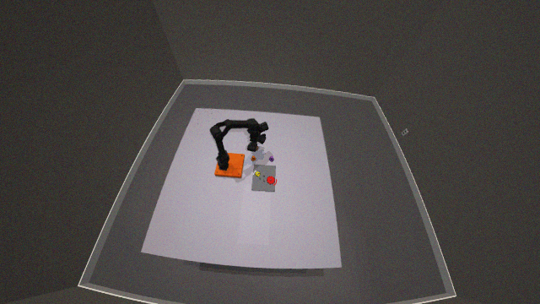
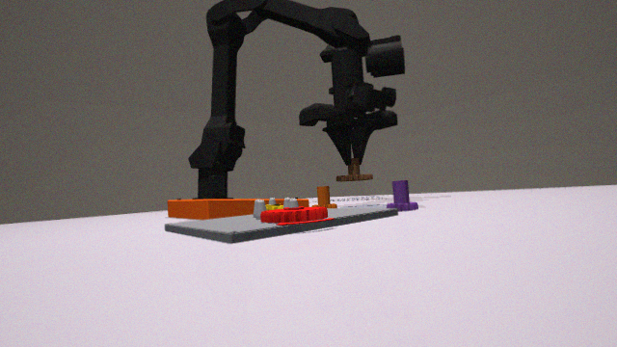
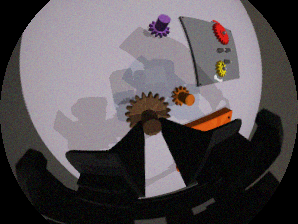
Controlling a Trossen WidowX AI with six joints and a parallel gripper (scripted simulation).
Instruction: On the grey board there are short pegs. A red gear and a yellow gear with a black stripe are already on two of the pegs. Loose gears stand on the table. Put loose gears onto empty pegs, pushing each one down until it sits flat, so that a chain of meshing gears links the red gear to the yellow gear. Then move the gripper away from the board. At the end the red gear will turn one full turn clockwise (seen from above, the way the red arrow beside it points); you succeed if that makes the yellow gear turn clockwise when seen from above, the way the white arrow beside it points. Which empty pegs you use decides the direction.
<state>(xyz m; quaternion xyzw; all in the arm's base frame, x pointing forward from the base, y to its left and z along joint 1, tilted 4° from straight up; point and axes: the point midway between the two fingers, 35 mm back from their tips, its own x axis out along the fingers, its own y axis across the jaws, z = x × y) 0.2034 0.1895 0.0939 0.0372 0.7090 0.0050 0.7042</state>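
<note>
My gripper tip is 22 cm to the left of the grey board, 12 cm short of it and 7 cm above it. Also, from my gripper tip: purple gear (15 cm ahead, 6 cm below, 5 cm to the right); brown gear (1 cm below); orange gear (8 cm to the right, 6 cm below, 1 cm ahead).
</note>
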